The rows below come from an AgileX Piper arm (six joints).
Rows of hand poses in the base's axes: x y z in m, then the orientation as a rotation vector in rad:
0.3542 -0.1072 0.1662 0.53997 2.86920 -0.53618
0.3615 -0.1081 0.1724 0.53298 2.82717 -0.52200
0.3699 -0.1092 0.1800 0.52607 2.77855 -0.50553
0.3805 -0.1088 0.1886 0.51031 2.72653 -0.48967
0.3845 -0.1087 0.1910 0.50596 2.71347 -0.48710
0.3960 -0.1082 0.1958 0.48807 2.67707 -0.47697
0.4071 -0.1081 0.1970 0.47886 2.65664 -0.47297
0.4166 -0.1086 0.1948 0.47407 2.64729 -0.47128
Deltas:
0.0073 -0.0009 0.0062 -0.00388 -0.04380 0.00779
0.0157 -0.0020 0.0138 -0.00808 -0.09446 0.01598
0.0263 -0.0016 0.0224 -0.01430 -0.14850 0.03045
0.0303 -0.0015 0.0248 -0.01680 -0.16167 0.03425
0.0418 -0.0010 0.0296 -0.02233 -0.19942 0.04931
0.0529 -0.0009 0.0308 -0.02645 -0.22007 0.05709
0.0624 -0.0014 0.0286 -0.02848 -0.22949 0.06106

